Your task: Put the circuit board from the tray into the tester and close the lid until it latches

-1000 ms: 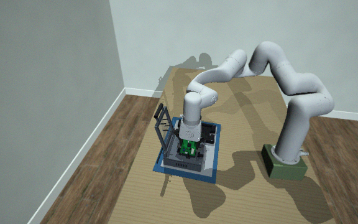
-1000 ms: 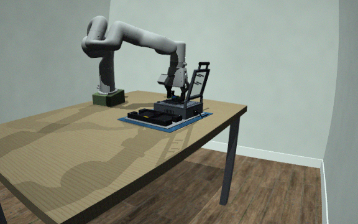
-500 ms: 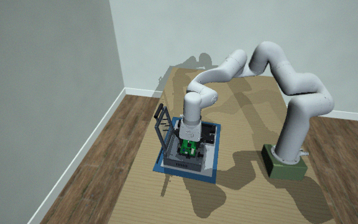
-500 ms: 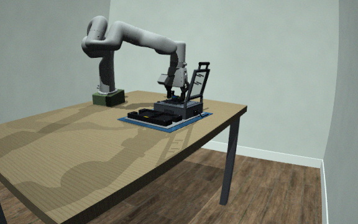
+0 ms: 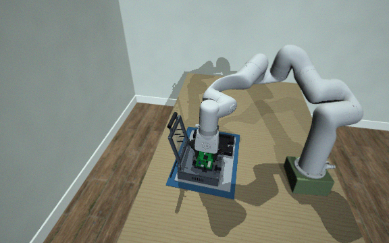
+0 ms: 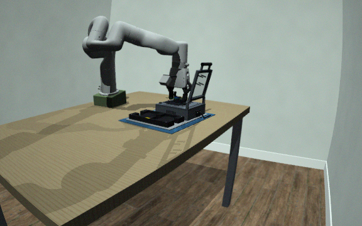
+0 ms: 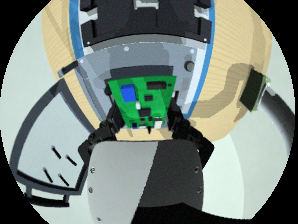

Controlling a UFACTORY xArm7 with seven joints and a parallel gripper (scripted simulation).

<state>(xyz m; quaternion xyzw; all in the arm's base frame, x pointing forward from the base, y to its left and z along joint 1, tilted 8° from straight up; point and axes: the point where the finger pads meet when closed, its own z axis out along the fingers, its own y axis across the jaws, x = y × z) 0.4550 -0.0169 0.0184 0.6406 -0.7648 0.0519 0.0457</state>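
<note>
Now: the green circuit board right at my hand. From my hand the other things lie so: lid: 12 cm ahead, 2 cm to the right, 10 cm above; then tester plate: 1 cm ahead, 1 cm to the left, 2 cm below.
</note>
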